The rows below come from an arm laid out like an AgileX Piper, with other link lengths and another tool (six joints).
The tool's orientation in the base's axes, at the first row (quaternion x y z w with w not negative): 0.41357 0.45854 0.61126 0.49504
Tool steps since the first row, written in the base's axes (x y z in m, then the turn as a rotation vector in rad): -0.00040 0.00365 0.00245 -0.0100 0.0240 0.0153; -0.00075 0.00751 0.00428 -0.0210 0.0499 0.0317; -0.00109 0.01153 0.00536 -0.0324 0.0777 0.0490; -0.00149 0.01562 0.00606 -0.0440 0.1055 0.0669; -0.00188 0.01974 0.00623 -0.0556 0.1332 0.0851; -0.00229 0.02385 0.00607 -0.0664 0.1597 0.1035; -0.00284 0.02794 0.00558 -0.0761 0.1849 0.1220; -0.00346 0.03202 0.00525 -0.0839 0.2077 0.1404; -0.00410 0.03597 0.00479 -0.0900 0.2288 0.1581; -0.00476 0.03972 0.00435 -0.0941 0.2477 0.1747; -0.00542 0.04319 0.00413 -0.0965 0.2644 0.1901
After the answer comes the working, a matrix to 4 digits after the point.
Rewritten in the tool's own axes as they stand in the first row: 0.00379 0.00214 0.00075 0.0261 0.0150 -0.0023; 0.00774 0.00365 0.00143 0.0543 0.0310 -0.0051; 0.01181 0.00442 0.00197 0.0845 0.0479 -0.0077; 0.01594 0.00482 0.00237 0.1147 0.0654 -0.0104; 0.02007 0.00470 0.00266 0.1449 0.0832 -0.0130; 0.02418 0.00427 0.00285 0.1737 0.1011 -0.0150; 0.02827 0.00356 0.00282 0.2011 0.1190 -0.0161; 0.03237 0.00301 0.00276 0.2258 0.1366 -0.0158; 0.03635 0.00236 0.00264 0.2485 0.1533 -0.0143; 0.04013 0.00175 0.00247 0.2687 0.1686 -0.0114; 0.04364 0.00137 0.00231 0.2863 0.1826 -0.0075
The tool's axes in the first row as the columns of a matrix, in the base's axes (rounded; the answer above uses it unrounded):
-0.1678 -0.2259 0.9596
0.9845 -0.0894 0.1511
0.0516 0.9700 0.2374

